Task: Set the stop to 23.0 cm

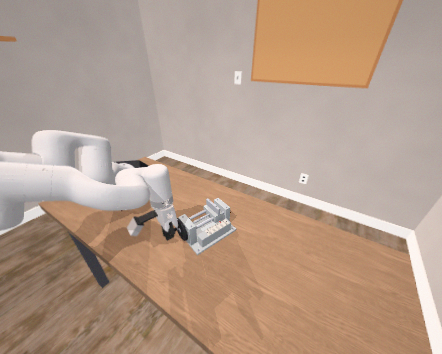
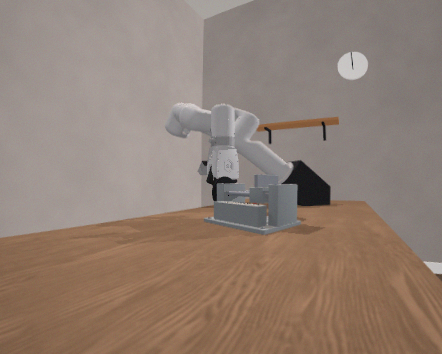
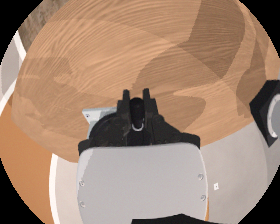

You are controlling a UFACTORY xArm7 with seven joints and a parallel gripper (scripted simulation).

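Right now my hand is 20 mm to the right of the handwheel and 20 mm short of it. Round my hand: sliding stop block 150 mm ahead, 130 mm to the left, 30 mm above.
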